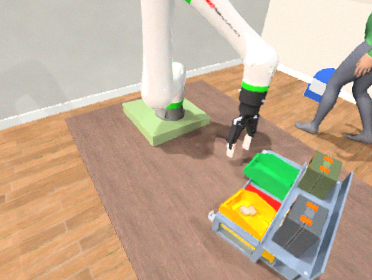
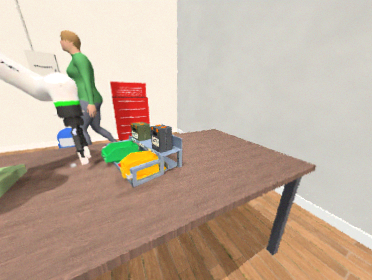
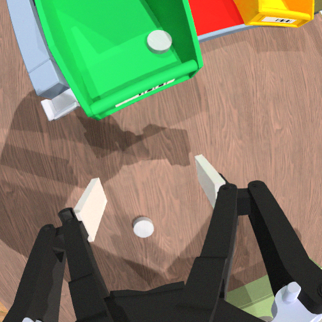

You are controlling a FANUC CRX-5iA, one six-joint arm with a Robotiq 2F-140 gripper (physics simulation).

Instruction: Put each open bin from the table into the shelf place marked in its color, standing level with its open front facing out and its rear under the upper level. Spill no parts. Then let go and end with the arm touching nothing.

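A green bin sits in one end of the grey shelf, open front outward; a pale disc lies in it. A yellow bin with pale parts inside sits at the other end. A red marked place shows between them. Whether both bins' rears are under the upper level is hard to tell. My gripper is open and empty, in front of the green bin and apart from it.
A small pale disc lies on the brown table, below the space between my fingers. An olive box and a dark grey box stand on the shelf's upper level. A person stands beyond the table.
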